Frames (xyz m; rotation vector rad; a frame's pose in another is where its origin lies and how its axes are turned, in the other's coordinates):
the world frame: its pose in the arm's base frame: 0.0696 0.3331 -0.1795 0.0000 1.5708 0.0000
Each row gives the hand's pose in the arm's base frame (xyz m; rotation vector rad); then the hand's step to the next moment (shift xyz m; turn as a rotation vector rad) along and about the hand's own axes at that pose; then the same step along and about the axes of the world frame.
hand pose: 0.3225 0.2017 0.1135 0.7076 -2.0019 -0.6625
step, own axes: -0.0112 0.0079 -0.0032 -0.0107 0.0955 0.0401
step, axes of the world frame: -0.0006 0.0127 0.0060 -0.0406 0.0809 -0.0514
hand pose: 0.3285 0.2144 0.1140 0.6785 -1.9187 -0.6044
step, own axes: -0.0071 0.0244 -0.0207 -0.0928 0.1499 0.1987
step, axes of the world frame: -0.0200 0.0199 0.0166 0.0386 0.1953 -0.1759
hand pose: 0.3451 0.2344 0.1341 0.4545 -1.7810 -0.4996
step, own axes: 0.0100 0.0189 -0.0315 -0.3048 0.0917 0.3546
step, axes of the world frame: -0.0259 0.0071 0.0270 0.2772 0.2777 -0.2703
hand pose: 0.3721 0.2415 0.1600 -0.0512 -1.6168 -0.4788
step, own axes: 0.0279 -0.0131 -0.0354 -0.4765 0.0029 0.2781
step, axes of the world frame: -0.0242 -0.0307 0.0260 0.4646 0.2143 -0.2064
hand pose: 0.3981 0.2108 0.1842 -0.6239 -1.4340 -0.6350
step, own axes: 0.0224 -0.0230 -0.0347 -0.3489 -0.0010 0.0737
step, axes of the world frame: -0.0212 -0.0415 0.0080 0.3455 0.0607 -0.0640
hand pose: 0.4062 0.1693 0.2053 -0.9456 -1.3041 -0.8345
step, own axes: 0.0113 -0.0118 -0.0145 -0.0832 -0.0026 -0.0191
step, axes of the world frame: -0.0121 -0.0178 -0.0039 0.0830 -0.0201 -0.0027
